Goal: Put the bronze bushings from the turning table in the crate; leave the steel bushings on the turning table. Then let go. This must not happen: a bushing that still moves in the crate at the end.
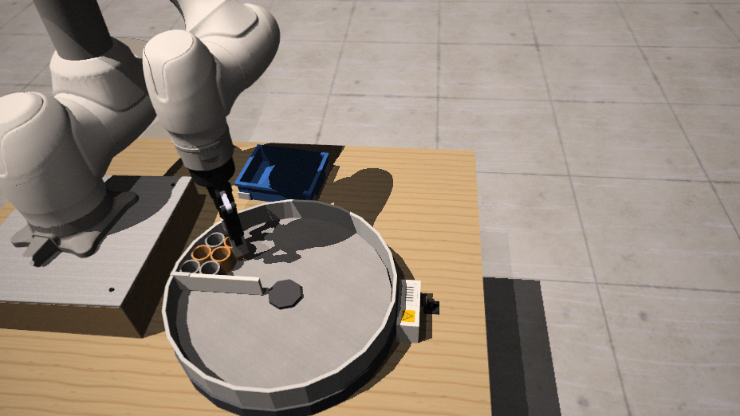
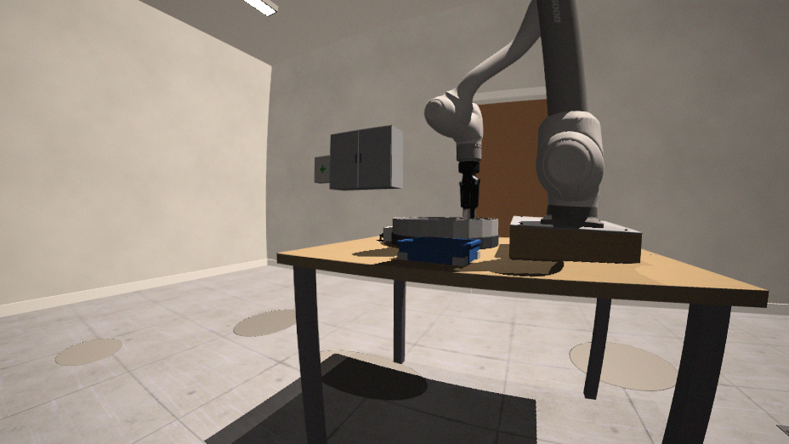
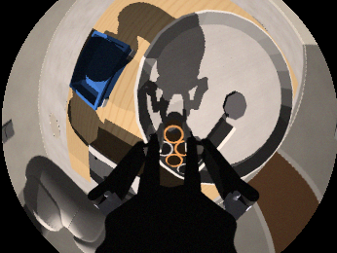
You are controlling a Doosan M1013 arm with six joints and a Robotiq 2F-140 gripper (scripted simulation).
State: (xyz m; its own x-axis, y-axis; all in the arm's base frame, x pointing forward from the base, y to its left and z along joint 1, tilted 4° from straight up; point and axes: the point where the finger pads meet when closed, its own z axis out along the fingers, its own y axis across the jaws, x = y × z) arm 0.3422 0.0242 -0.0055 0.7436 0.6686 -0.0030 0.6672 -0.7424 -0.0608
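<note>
The blue crate lies 270 mm to the left of my hand, 80 mm below it and 10 mm behind it. Round my hand: round grey turning table 130 mm ahead, 80 mm to the right, 50 mm below.
</note>
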